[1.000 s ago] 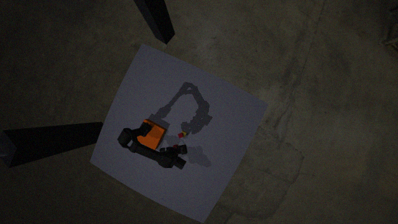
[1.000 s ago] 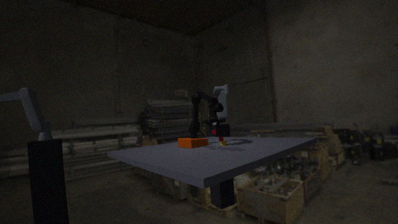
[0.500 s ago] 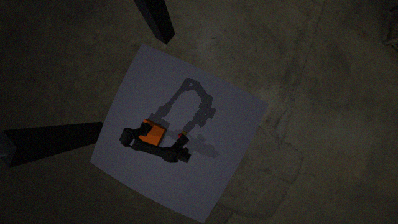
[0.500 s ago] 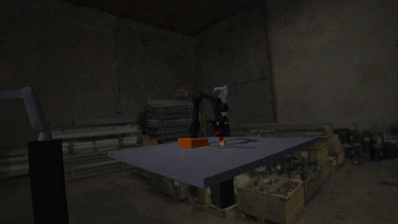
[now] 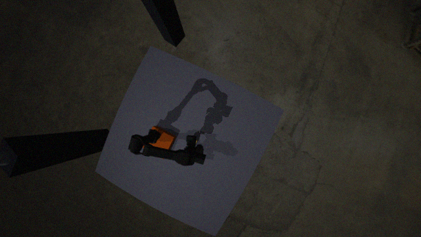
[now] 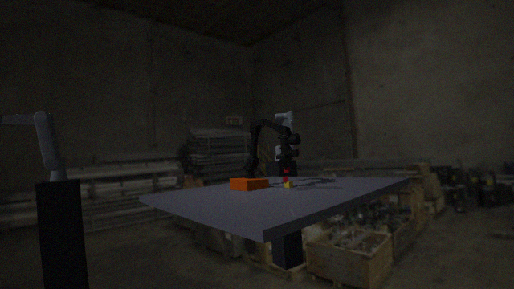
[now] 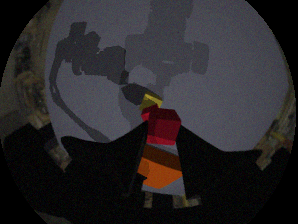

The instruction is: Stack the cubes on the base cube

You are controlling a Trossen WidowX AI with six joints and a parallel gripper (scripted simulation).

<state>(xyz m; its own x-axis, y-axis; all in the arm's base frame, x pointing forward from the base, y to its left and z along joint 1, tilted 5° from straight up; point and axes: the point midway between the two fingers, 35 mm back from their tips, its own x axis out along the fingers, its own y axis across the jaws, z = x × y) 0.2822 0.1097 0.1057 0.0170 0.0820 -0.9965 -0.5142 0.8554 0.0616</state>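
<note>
The yellow cube lies 10 cm below my gripper tip, 2 cm to the left of it and 1 cm behind it.
</note>
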